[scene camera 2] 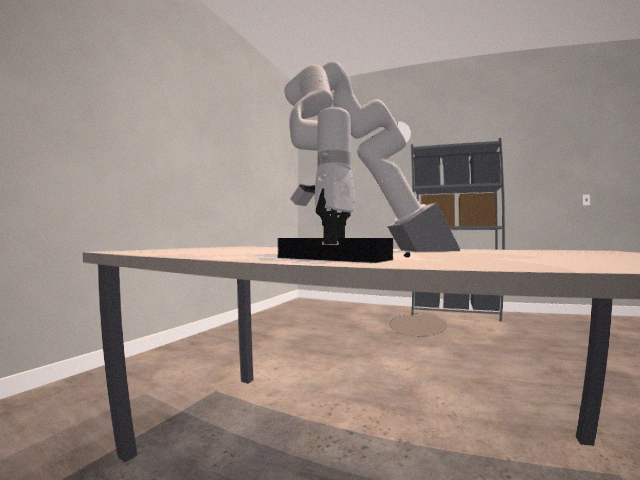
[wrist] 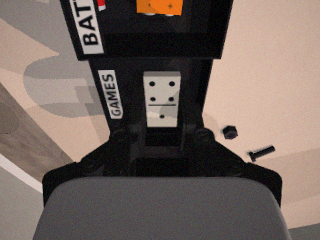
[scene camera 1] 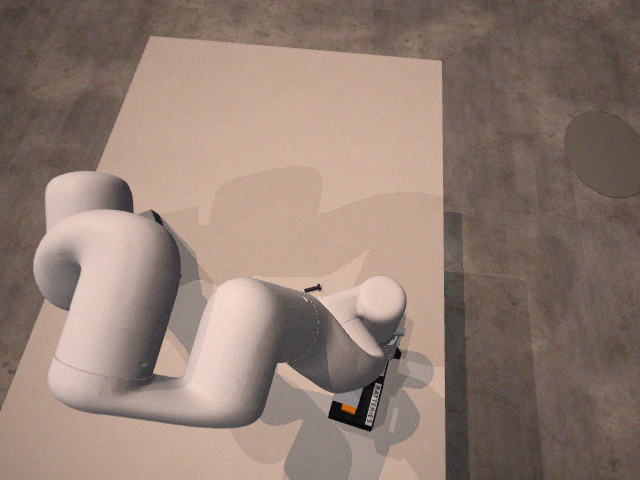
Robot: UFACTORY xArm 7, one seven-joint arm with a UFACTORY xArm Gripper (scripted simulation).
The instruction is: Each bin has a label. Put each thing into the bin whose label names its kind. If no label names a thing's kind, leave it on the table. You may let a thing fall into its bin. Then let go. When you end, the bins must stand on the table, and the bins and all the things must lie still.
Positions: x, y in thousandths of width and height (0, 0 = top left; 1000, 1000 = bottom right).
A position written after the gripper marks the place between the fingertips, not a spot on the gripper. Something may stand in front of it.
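The gripper (scene camera 2: 523, 509) appears in the wrist view too (wrist: 508, 419), and the scene also has a white domino (wrist: 508, 369).
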